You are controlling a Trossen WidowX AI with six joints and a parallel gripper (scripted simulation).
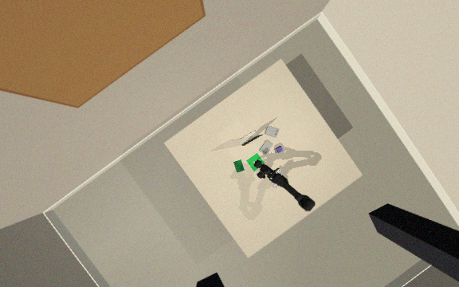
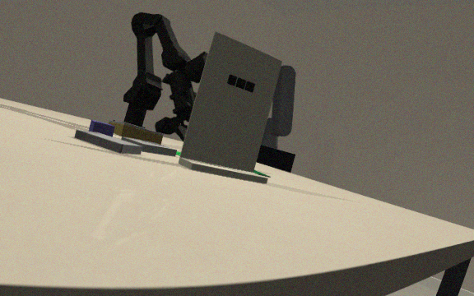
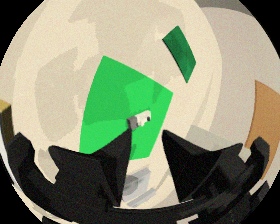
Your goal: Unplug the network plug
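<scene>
Now: the network plug 1 cm ahead of my gripper tip, 1 cm to the left of it and 2 cm below it. Round my gripper tip: green marked square (3 cm below); dark green patch (3 cm ahead, 15 cm to the left, 3 cm below); upright panel (21 cm ahead, 3 cm to the right, 8 cm above).
</scene>
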